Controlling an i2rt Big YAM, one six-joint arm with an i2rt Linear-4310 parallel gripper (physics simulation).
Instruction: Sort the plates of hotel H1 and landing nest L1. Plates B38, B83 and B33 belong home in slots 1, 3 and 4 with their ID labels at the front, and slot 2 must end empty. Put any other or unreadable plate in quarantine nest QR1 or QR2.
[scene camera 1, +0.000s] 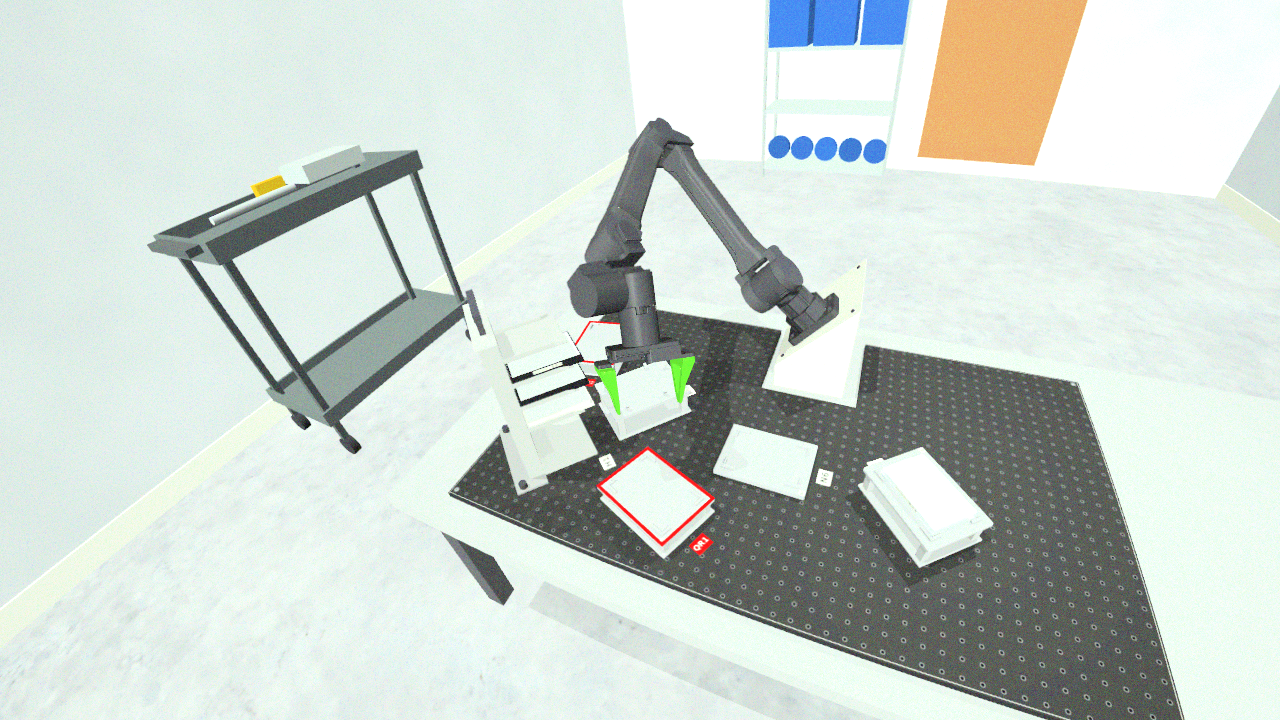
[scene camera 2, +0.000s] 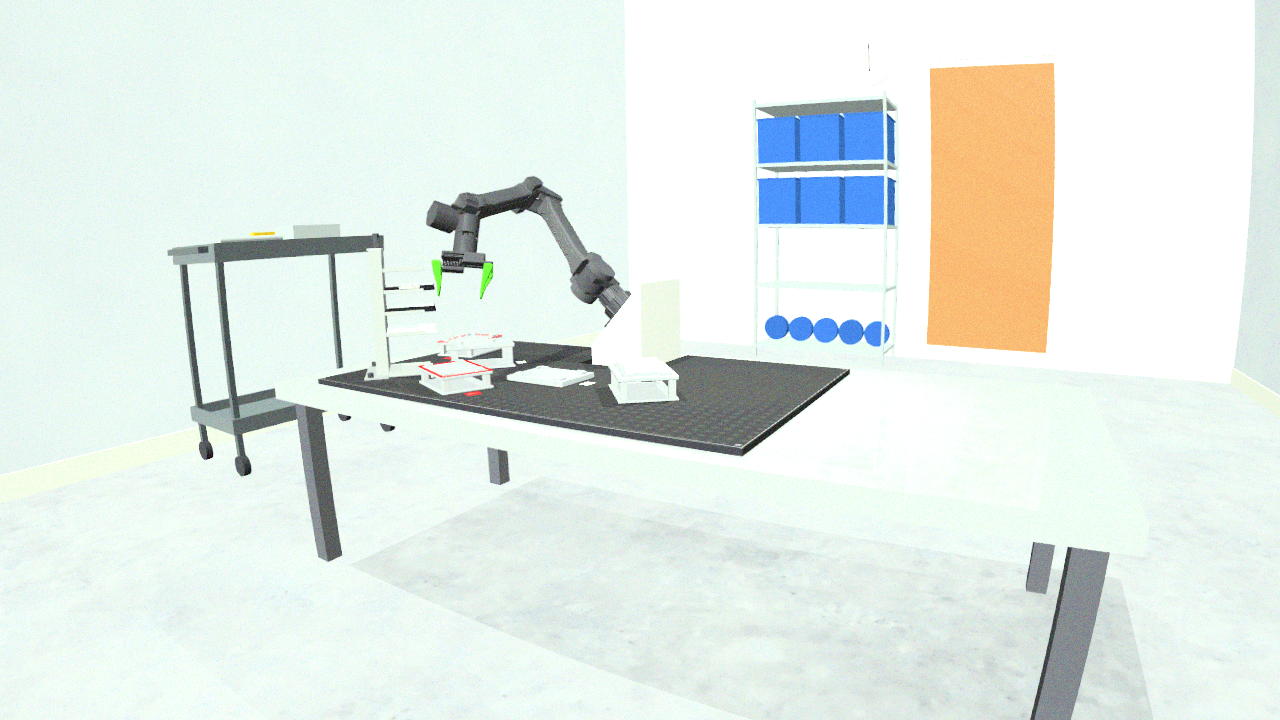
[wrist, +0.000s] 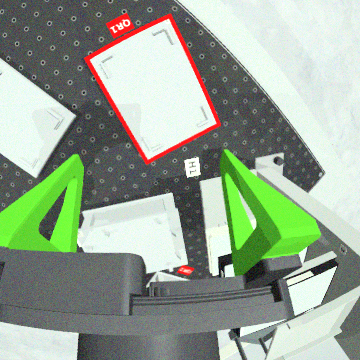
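Where they show: gripper, fingertip midpoint: (scene camera 1: 649, 408) (scene camera 2: 459, 297) (wrist: 149, 157); arm's base, link origin: (scene camera 1: 816, 321) (scene camera 2: 628, 314).
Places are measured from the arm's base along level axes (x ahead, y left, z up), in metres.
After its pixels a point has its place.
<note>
My gripper (scene camera 1: 649, 406) {x 0.399, y -0.231, z 0.078 m} (scene camera 2: 460, 295) {x 0.399, y -0.231, z 0.078 m} (wrist: 149, 157) {x 0.399, y -0.231, z 0.078 m} is open and empty, fingers down, high above the board beside hotel H1 (scene camera 1: 505, 394) {x 0.443, y -0.459, z 0.098 m} (scene camera 2: 379, 313) {x 0.441, y -0.457, z 0.040 m}. Two black-edged plates sit on hotel levels, an upper one (scene camera 1: 546, 365) {x 0.365, y -0.424, z 0.101 m} (scene camera 2: 409, 287) {x 0.367, y -0.421, z 0.097 m} and a lower one (scene camera 1: 551, 385) {x 0.358, y -0.432, z 0.049 m} (scene camera 2: 409, 308) {x 0.369, y -0.423, z 0.045 m}; their IDs are unreadable. A pale layer shows below them. Quarantine nest QR1 (scene camera 1: 656, 497) {x 0.449, y -0.217, z -0.079 m} (scene camera 2: 454, 368) {x 0.443, y -0.221, z -0.078 m} (wrist: 152, 90) {x 0.438, y -0.219, z -0.078 m} shows a bare top with corner marks. QR2 (scene camera 1: 595, 344) {x 0.076, y -0.493, z -0.078 m} is partly hidden behind the arm. I cannot tell which white nest is L1.
A white nest (scene camera 1: 646, 413) {x 0.235, y -0.312, z -0.114 m} (wrist: 135, 232) {x 0.250, y -0.307, z -0.058 m} stands below the gripper, close to the hotel. A low white platform (scene camera 1: 765, 461) {x 0.308, y -0.057, z -0.106 m} (scene camera 2: 550, 376) {x 0.322, y -0.041, z -0.106 m} lies mid-board, and a taller white stand (scene camera 1: 926, 505) {x 0.380, y 0.195, z -0.054 m} (scene camera 2: 644, 380) {x 0.420, y 0.240, z -0.074 m} stands at the right. The arm's white base bracket (scene camera 1: 819, 380) {x 0.079, y 0.023, z -0.092 m} is behind.
</note>
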